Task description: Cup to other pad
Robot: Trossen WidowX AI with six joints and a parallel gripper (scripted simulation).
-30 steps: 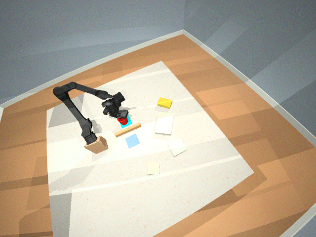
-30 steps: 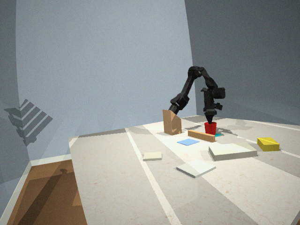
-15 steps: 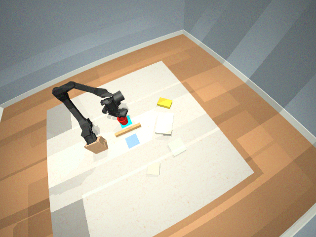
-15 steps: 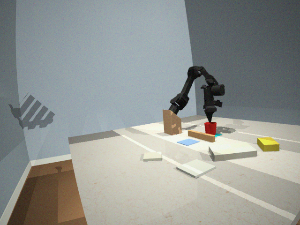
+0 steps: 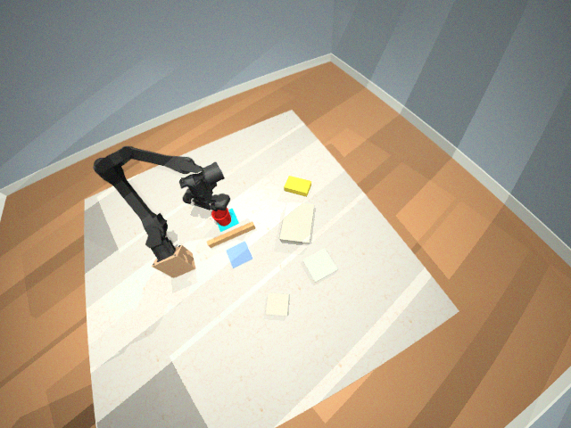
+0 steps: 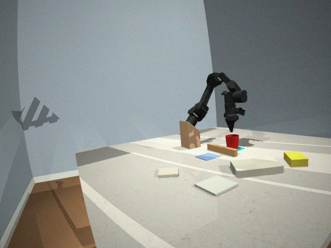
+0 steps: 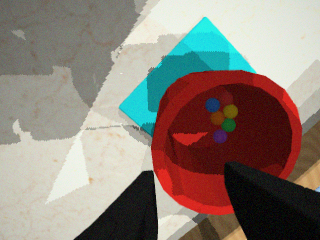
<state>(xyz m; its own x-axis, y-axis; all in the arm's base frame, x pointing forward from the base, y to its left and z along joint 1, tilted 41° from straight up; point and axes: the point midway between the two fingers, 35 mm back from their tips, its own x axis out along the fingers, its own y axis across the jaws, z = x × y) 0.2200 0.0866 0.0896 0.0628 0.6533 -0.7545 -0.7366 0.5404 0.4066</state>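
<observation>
My gripper tip is now 20 mm short of the red cup, 20 mm to the left of it and 50 mm above it. Round my gripper tip: wooden bar (20 mm ahead, 100 mm to the right, 80 mm below); light blue pad (10 mm ahead, 190 mm to the right, 100 mm below); cyan pad (20 mm ahead, 10 mm to the right, 100 mm below).
</observation>
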